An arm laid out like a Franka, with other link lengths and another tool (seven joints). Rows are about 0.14 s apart.
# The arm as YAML. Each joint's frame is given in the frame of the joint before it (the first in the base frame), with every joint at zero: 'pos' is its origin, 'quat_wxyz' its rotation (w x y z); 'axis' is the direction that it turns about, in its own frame. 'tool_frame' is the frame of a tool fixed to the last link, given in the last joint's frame.
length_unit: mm
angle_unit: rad
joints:
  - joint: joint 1
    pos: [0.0, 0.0, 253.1]
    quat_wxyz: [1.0, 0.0, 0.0, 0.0]
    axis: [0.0, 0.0, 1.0]
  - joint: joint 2
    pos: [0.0, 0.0, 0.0]
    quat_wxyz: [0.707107, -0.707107, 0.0, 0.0]
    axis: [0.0, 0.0, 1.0]
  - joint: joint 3
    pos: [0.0, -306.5, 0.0]
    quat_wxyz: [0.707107, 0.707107, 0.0, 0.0]
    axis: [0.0, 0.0, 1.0]
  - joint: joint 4
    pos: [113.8, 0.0, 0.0]
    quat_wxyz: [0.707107, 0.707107, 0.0, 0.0]
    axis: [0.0, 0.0, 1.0]
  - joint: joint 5
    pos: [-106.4, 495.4, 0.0]
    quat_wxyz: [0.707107, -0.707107, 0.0, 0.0]
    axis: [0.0, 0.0, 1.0]
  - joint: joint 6
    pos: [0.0, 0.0, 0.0]
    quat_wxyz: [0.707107, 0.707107, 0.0, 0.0]
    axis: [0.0, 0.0, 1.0]
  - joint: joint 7
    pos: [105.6, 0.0, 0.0]
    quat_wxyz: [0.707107, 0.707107, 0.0, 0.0]
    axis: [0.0, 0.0, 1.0]
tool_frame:
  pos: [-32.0, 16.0, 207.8]
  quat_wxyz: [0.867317, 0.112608, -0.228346, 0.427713]
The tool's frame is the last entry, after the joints.
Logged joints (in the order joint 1, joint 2, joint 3, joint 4, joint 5, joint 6, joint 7), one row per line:
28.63 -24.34 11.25 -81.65 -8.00 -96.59 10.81
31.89 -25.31 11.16 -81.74 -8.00 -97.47 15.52
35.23 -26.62 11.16 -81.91 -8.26 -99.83 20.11
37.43 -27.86 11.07 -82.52 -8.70 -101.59 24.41
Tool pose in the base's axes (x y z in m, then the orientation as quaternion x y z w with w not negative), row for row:
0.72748 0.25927 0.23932 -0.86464 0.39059 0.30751 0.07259
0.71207 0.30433 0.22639 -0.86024 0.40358 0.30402 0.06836
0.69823 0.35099 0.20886 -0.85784 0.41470 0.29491 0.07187
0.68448 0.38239 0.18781 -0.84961 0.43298 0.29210 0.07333
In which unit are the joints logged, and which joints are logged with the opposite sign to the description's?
The joints are logged in degrees. Opposite sign: joint 2, joint 3, joint 5, joint 6.
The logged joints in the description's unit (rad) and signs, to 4 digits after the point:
0.4997 0.4248 -0.1963 -1.4251 0.1396 1.6858 0.1887
0.5566 0.4417 -0.1948 -1.4266 0.1396 1.7012 0.2709
0.6149 0.4646 -0.1948 -1.4296 0.1442 1.7424 0.3510
0.6533 0.4862 -0.1932 -1.4402 0.1518 1.7731 0.4260

